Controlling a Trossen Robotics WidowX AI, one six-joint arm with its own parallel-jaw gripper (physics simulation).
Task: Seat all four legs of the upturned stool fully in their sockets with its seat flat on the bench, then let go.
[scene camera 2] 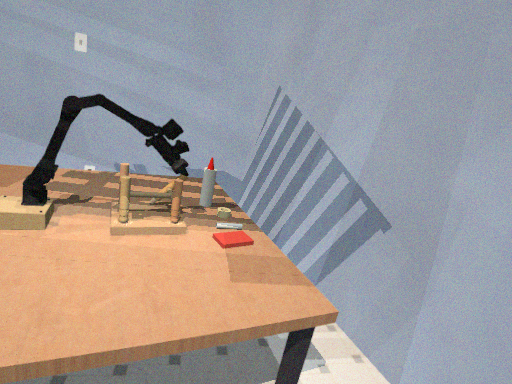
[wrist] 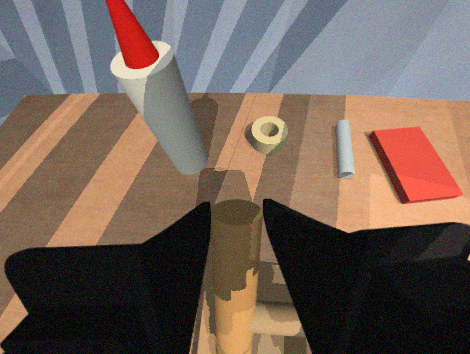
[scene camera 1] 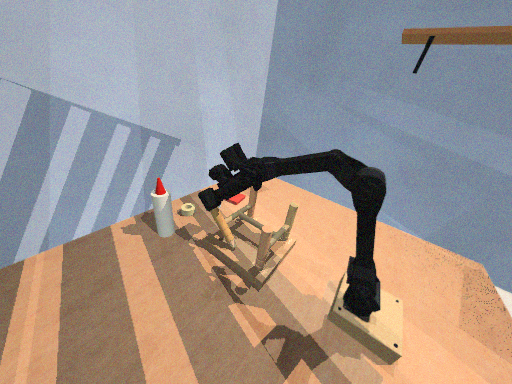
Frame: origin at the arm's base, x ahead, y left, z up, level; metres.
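Seen in the pictures: gripper, between the fingertips: (scene camera 2: 186, 174) (wrist: 236, 207); arm's base, origin of its link: (scene camera 2: 34, 202) (scene camera 1: 357, 305).
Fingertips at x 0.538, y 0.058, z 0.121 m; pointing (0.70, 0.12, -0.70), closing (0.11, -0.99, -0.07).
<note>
Offsets run from my fingertips to a thing's top centre.
The upturned stool rests with its flat seat (scene camera 1: 282, 251) (scene camera 2: 148, 228) on the bench. Three legs (scene camera 1: 263, 248) (scene camera 1: 290, 218) (scene camera 2: 124, 198) stand upright. The fourth leg (scene camera 1: 224, 228) (scene camera 2: 166, 188) (wrist: 237, 253) leans, its top tilted toward the glue bottle. My gripper (scene camera 1: 210, 203) (scene camera 2: 180, 168) (wrist: 236, 207) is shut on the top of this leaning leg, one finger on each side. The leg's lower end and its socket are hidden by my fingers in the wrist view.
A white glue bottle @(dx +0.139, dy +0.095, dz +0.064 m) (scene camera 1: 163, 217) (scene camera 2: 208, 187) (wrist: 163, 116) with a red tip stands just beyond the held leg. A cream ring @(dx +0.185, dy -0.043, dz -0.145 m) (scene camera 1: 187, 209) (wrist: 269, 133), a grey cylinder @(dx +0.162, dy -0.176, dz -0.153 m) (scene camera 2: 228, 225) (wrist: 344, 149) and a red pad @(dx +0.137, dy -0.287, dz -0.160 m) (scene camera 2: 232, 238) (wrist: 395, 158) lie nearby. The arm's base (scene camera 1: 369, 324) is at the right.
</note>
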